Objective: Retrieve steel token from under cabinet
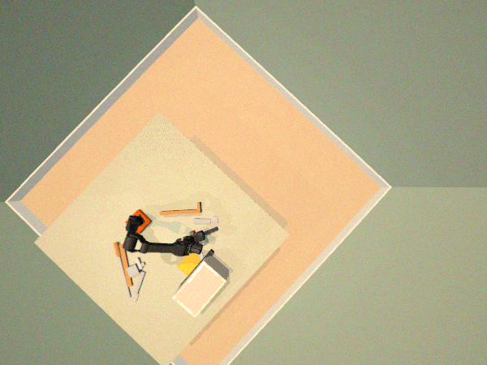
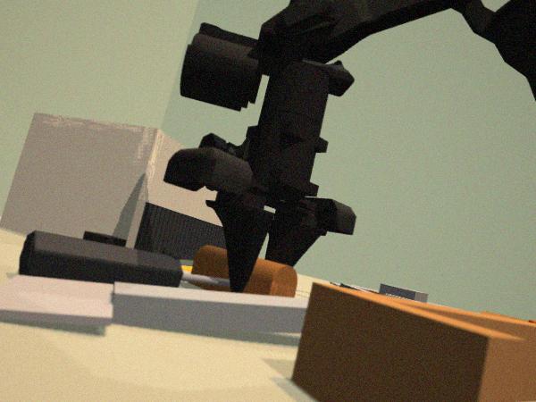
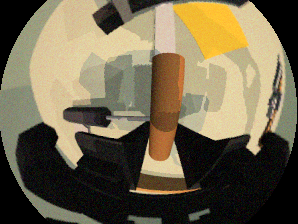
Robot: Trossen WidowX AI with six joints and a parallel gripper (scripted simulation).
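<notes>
My gripper tip is now 30 mm short of the dark screwdriver, 80 mm to the right of it and 10 mm below it. The rest, counted from my gripper tip: token: 210 mm ahead, 120 mm to the right; orange stick: 130 mm behind, 510 mm to the right.
</notes>
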